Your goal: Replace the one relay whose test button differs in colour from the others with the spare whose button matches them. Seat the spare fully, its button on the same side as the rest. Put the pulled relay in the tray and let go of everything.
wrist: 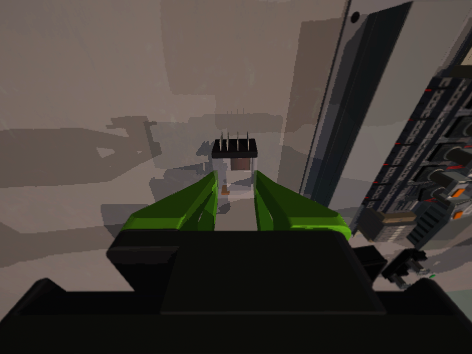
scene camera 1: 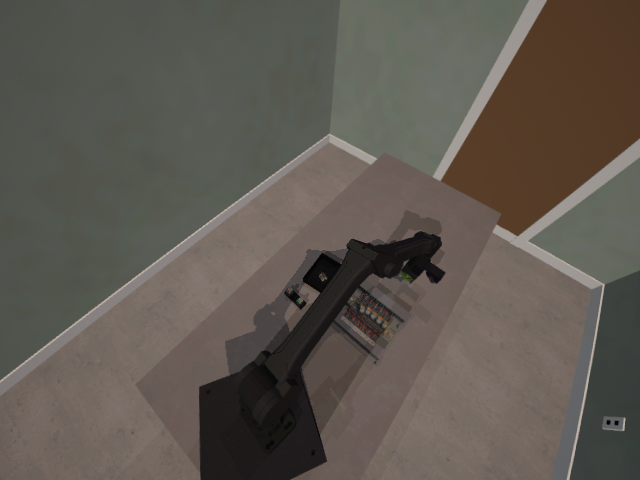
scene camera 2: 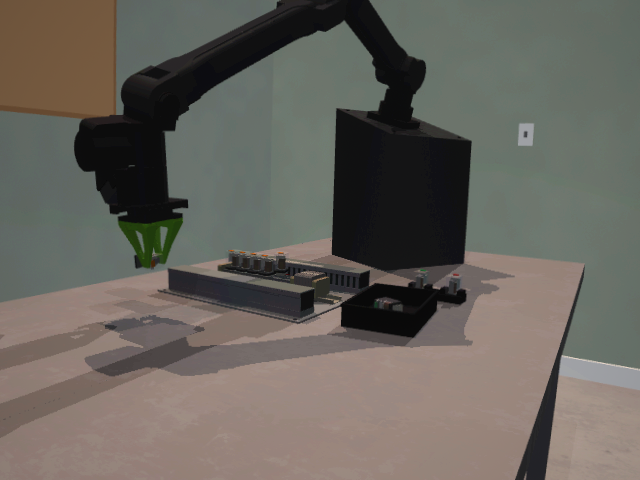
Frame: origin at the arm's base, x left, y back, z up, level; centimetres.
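Where they show: gripper, fingertip midpoint: (wrist: 235, 177) (scene camera 1: 406, 277) (scene camera 2: 154, 265); arm's base at its link origin: (scene camera 1: 267, 417) (scene camera 2: 392, 122).
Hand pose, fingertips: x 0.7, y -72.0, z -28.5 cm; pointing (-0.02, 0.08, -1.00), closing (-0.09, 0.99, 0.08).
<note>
Things, the pixels of their top centre, and the offset from my fingertips. "spot": a spot on its surface instead.
- black tray at a spot on its surface: (scene camera 2: 374, 319) spot: dy +16.3, dx +30.1, dz -5.8 cm
- red button at its top centre: (scene camera 2: 454, 275) (wrist: 409, 291) dy +41.6, dx +31.3, dz -2.8 cm
- grey front wire duct at its top centre: (wrist: 353, 188) (scene camera 2: 235, 277) (scene camera 1: 378, 294) dy +14.0, dx +3.4, dz -3.3 cm
- slotted rear duct at its top centre: (scene camera 2: 299, 262) (scene camera 1: 352, 328) dy +33.3, dx +1.4, dz -3.3 cm
- beige block at its top centre: (scene camera 2: 310, 273) (wrist: 395, 234) dy +24.5, dx +11.4, dz -3.0 cm
My gripper (scene camera 2: 155, 261) (wrist: 235, 177) points down with green fingers shut on a relay (scene camera 2: 140, 260) (wrist: 240, 164) that has an orange button. The relay lies sideways, its black base and bare pins pointing away from the fingers. It is held in the air beyond the panel's front wire duct. A row of relays (scene camera 2: 256, 263) (wrist: 442, 177) with orange buttons stands on the panel. A relay (scene camera 2: 388, 303) (scene camera 1: 323, 276) with a green button lies in the black tray (scene camera 2: 374, 319). Two spare relays, one with a green button (scene camera 2: 421, 279) and one with a red button (scene camera 2: 454, 284), stand upright in black holders beside the tray.
The panel carries a grey front wire duct (scene camera 2: 237, 289) (wrist: 357, 100), a slotted rear duct (scene camera 2: 337, 273) and a beige block (scene camera 2: 312, 281) (wrist: 387, 222) near the tray end. The arm's black pedestal (scene camera 2: 400, 191) stands behind the panel. The arm hides part of the panel in scene camera 1.
</note>
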